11 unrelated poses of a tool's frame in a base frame.
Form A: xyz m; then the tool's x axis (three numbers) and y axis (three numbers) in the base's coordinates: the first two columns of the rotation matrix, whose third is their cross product.
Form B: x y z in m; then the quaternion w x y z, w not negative. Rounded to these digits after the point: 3 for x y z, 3 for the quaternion.
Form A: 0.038, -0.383, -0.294, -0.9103, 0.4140, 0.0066, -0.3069, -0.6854, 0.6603
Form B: 0.038, -0.383, -0.294, 0.197, 0.078, 0.344, 0.915
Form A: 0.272, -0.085, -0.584, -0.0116, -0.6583, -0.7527, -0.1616, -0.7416, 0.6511
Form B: 0.272, -0.085, -0.584, 0.193, 0.676, -0.303, -0.643
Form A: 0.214, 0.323, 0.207, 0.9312, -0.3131, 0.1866, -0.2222, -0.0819, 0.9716
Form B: 0.214, 0.323, 0.207, 0.653, 0.735, -0.182, -0.035
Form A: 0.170, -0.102, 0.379, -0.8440, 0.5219, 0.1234, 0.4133, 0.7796, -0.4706
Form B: 0.170, -0.102, 0.379, 0.124, -0.250, -0.935, 0.218
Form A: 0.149, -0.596, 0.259, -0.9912, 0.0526, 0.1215, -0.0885, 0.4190, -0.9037
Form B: 0.149, -0.596, 0.259, 0.065, 0.011, -0.840, 0.539
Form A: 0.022, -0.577, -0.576, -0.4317, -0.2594, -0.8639, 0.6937, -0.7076, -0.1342
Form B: 0.022, -0.577, -0.576, 0.294, 0.445, 0.244, -0.810
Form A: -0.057, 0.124, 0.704, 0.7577, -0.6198, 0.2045, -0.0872, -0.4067, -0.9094
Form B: -0.057, 0.124, 0.704, 0.497, -0.795, 0.222, -0.268
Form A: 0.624, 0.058, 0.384, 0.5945, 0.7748, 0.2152, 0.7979, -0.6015, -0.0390
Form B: 0.624, 0.058, 0.384, 0.066, -0.890, -0.442, -0.088
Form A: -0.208, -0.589, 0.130, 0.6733, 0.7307, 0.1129, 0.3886, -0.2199, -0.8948
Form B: -0.208, -0.589, 0.130, 0.505, -0.762, -0.367, 0.169
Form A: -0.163, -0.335, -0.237, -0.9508, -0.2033, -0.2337, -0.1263, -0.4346, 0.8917
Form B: -0.163, -0.335, -0.237, 0.023, 0.155, -0.531, -0.833
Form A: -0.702, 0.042, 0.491, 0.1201, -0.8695, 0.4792, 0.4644, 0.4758, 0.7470
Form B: -0.702, 0.042, 0.491, 0.717, 0.214, -0.473, -0.465
